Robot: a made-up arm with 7 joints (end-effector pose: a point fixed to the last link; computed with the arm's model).
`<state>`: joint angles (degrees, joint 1 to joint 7).
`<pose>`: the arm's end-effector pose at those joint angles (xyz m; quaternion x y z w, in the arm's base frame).
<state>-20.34 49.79 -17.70 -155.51 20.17 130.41 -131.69</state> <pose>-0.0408 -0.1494 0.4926 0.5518 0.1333 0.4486 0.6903</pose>
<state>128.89 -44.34 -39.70 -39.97 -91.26 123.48 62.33</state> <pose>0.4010 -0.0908 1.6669 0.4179 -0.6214 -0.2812 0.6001</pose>
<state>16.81 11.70 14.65 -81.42 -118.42 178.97 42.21</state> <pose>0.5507 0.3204 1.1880 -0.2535 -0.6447 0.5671 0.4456</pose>
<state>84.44 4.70 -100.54 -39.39 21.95 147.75 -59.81</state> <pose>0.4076 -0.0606 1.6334 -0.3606 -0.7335 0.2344 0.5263</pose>
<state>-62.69 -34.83 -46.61 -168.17 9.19 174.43 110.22</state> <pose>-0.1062 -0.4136 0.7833 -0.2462 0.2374 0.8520 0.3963</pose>
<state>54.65 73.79 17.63 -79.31 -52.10 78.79 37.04</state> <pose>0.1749 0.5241 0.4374 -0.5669 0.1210 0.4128 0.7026</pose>
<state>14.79 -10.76 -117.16 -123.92 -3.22 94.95 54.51</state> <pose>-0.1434 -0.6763 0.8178 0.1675 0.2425 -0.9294 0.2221</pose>
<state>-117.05 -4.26 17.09 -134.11 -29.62 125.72 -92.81</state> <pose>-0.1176 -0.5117 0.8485 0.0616 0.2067 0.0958 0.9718</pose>
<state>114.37 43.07 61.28 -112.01 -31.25 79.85 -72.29</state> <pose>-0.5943 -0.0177 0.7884 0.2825 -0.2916 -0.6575 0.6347</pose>
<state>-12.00 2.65 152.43 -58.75 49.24 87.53 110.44</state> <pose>-0.4777 0.2975 1.5243 -0.0353 0.4726 0.3477 0.8090</pose>
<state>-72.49 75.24 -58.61 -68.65 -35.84 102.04 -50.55</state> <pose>-0.3643 -0.6922 0.7473 0.0707 0.7248 -0.2516 0.6375</pose>
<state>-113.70 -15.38 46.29 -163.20 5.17 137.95 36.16</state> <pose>0.0926 -0.3656 0.6869 -0.0332 0.1364 -0.8125 0.5659</pose>
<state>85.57 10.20 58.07 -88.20 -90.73 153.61 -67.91</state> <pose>-0.4965 0.3878 1.1824 0.1994 0.6337 -0.5292 0.5279</pose>
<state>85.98 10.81 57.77 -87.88 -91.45 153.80 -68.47</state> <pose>-0.4964 0.3903 1.1812 0.2023 0.6333 -0.5241 0.5324</pose>
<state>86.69 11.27 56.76 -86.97 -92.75 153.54 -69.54</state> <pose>-0.4926 0.3966 1.1857 0.2178 0.6341 -0.5153 0.5338</pose>
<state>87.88 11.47 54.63 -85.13 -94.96 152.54 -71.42</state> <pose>-0.4827 0.4084 1.1992 0.2538 0.6356 -0.5010 0.5297</pose>
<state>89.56 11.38 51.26 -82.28 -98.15 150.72 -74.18</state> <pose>-0.4650 0.4252 1.2232 0.3125 0.6351 -0.4808 0.5175</pose>
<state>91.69 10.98 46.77 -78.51 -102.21 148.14 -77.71</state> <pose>-0.4392 0.4436 1.2579 0.3911 0.6286 -0.4555 0.4944</pose>
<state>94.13 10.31 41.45 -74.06 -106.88 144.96 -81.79</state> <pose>-0.4061 0.4591 1.3016 0.4826 0.6118 -0.4272 0.4586</pose>
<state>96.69 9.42 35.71 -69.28 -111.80 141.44 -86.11</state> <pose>-0.3678 0.4675 1.3509 0.5767 0.5830 -0.3988 0.4105</pose>
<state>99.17 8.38 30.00 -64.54 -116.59 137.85 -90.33</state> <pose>-0.3276 0.4668 1.4014 0.6634 0.5438 -0.3735 0.3531</pose>
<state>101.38 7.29 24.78 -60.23 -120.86 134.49 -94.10</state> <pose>-0.2896 0.4577 1.4478 0.7345 0.4998 -0.3537 0.2927</pose>
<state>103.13 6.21 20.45 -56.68 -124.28 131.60 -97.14</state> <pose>-0.2569 0.4437 1.4864 0.7863 0.4581 -0.3406 0.2364</pose>
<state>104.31 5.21 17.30 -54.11 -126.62 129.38 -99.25</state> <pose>-0.2318 0.4287 1.5151 0.8191 0.4258 -0.3337 0.1907</pose>
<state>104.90 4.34 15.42 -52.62 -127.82 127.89 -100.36</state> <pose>-0.2154 0.4164 1.5336 0.8360 0.4067 -0.3321 0.1595</pose>
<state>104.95 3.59 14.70 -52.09 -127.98 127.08 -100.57</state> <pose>-0.2068 0.4081 1.5435 0.8408 0.4011 -0.3345 0.1423</pose>
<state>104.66 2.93 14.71 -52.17 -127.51 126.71 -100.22</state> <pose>-0.2031 0.4028 1.5481 0.8390 0.4041 -0.3388 0.1343</pose>
